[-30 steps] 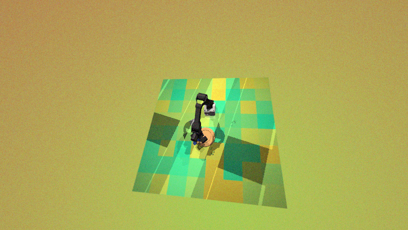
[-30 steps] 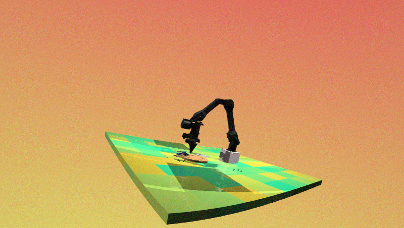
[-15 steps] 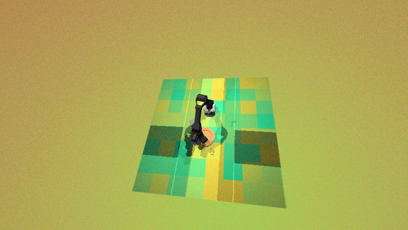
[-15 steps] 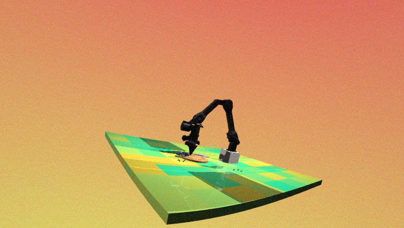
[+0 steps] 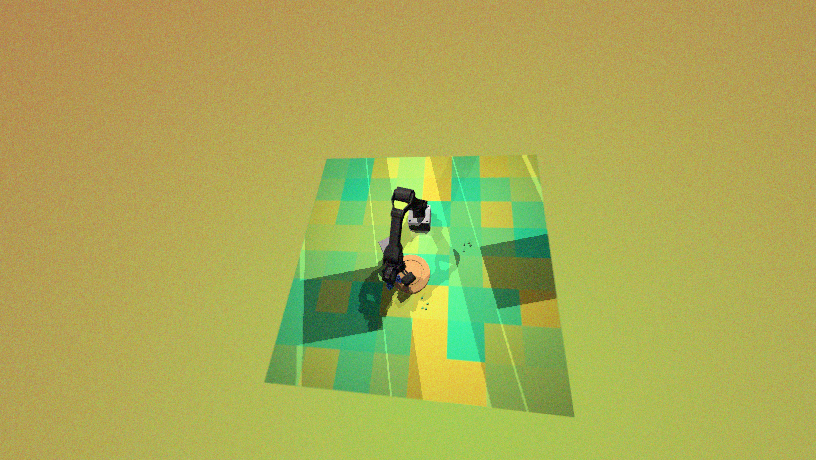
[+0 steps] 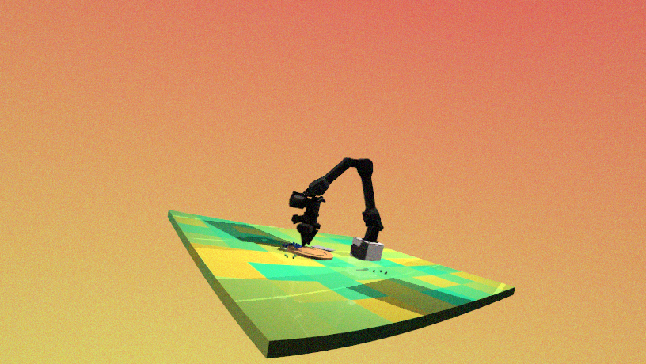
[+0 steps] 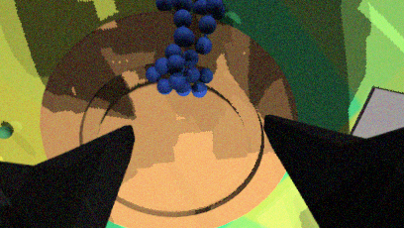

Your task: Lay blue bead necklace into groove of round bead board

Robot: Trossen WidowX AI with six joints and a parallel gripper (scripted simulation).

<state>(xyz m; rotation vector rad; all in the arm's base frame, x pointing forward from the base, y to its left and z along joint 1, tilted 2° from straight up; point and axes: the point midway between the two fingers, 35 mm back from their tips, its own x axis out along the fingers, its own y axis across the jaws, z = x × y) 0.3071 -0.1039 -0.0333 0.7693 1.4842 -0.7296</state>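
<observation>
Now: gripper tip 4 cm to the right of the round bead board and 2 cm above it. Round my gripper tip: flat grey piece: 18 cm behind, 7 cm to the right, 3 cm below.
</observation>
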